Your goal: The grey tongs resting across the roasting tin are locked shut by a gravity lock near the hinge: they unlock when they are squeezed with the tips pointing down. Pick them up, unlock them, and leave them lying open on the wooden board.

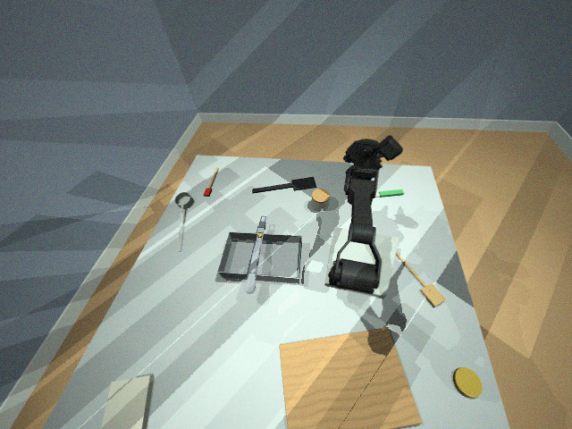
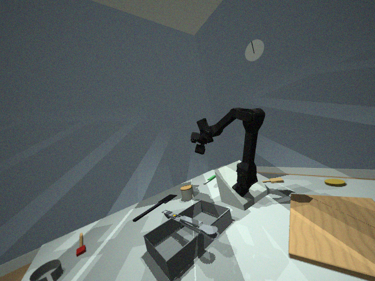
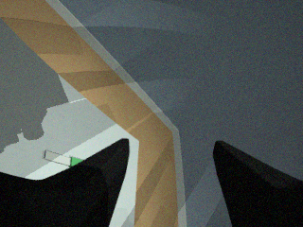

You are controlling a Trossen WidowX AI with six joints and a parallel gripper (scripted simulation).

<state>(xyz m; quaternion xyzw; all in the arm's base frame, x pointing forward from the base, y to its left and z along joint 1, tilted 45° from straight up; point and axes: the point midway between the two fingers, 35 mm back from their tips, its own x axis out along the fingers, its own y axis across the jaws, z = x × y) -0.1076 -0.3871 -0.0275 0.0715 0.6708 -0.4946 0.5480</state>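
Now: the yellow lock piece 420 mm ahead of my gripper tip, 210 mm to the left of it and 260 mm below it. From my gripper tip the other things lie so: black spatula 350 mm ahead, 130 mm to the right, 330 mm below; green-handled tool 100 mm behind, 100 mm to the right, 320 mm below; cork-topped cylinder 180 mm ahead, 20 mm to the right, 300 mm below.
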